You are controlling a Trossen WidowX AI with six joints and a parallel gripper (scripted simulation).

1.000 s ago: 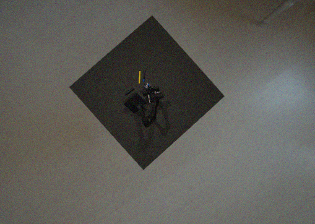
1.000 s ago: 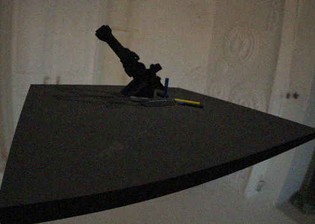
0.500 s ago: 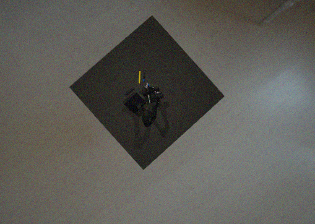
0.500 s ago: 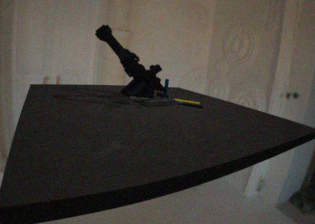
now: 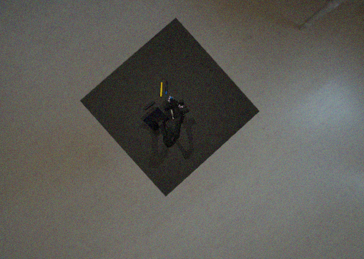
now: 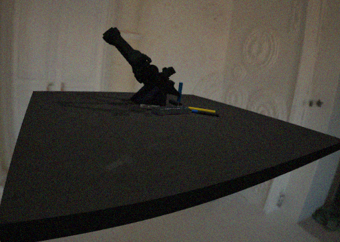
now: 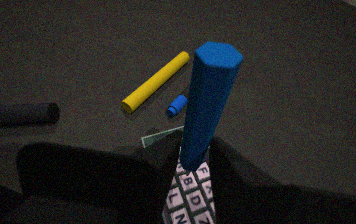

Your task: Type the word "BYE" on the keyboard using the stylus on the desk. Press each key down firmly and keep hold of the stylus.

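The white stick lies 11 cm to the right of my gripper tip, 8 cm below it and 8 cm behind it. From my gripper tip the other things lie so: dark pen (20 cm behind, 11 cm to the left, 7 cm below); then blue stylus (2 cm below); then yellow stick (15 cm to the left, 8 cm below, 1 cm behind).
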